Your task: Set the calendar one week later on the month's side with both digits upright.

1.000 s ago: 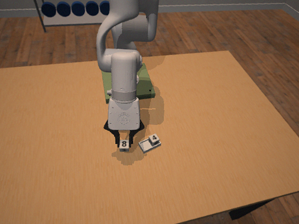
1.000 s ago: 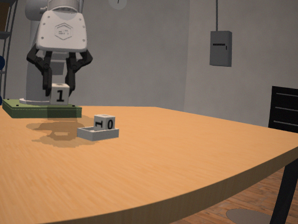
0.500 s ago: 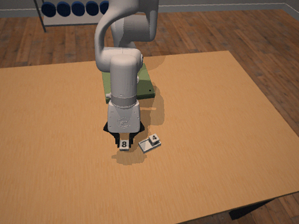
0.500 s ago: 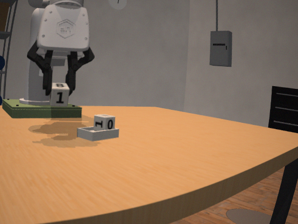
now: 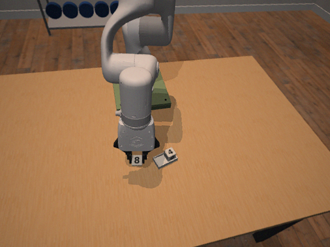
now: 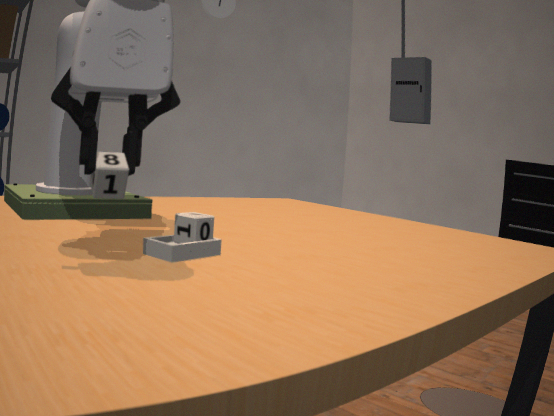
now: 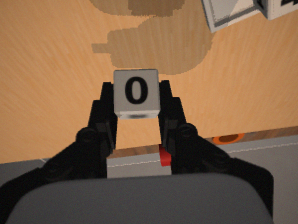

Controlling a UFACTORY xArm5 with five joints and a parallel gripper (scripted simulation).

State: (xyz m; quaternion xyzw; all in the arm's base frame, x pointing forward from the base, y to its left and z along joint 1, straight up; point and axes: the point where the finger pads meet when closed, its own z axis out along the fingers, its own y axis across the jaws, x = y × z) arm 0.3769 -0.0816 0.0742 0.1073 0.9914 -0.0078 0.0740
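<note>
Right now my hand is 2 cm above the digit cube. The rest, counted from my hand: tray 2 cm behind, 10 cm to the left, 9 cm below.
</note>
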